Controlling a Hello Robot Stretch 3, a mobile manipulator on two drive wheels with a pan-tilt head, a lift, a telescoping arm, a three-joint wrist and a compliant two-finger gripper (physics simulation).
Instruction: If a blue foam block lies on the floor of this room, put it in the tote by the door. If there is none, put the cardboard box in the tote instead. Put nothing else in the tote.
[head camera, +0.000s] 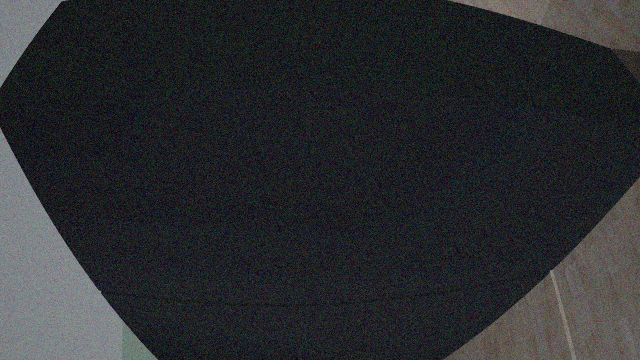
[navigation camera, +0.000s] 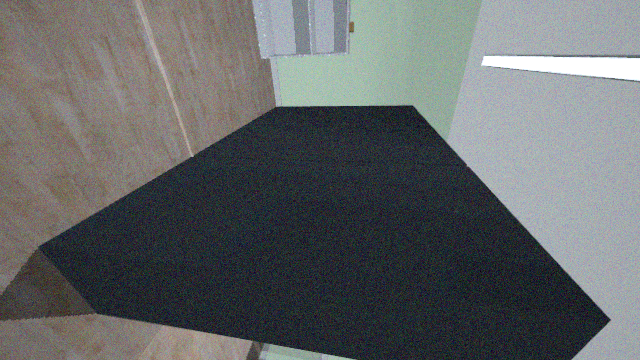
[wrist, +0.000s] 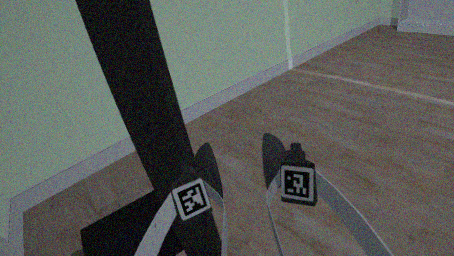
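My gripper is open in the wrist view, with wood floor and nothing held between its two fingertips. It hangs above the floor near a green wall. No blue foam block, cardboard box or tote shows in the head, navigation or wrist view.
A large dark cabinet-like block fills most of the head and navigation views. A white-grey striped unit stands by the green wall. A black mast crosses the left of the wrist view.
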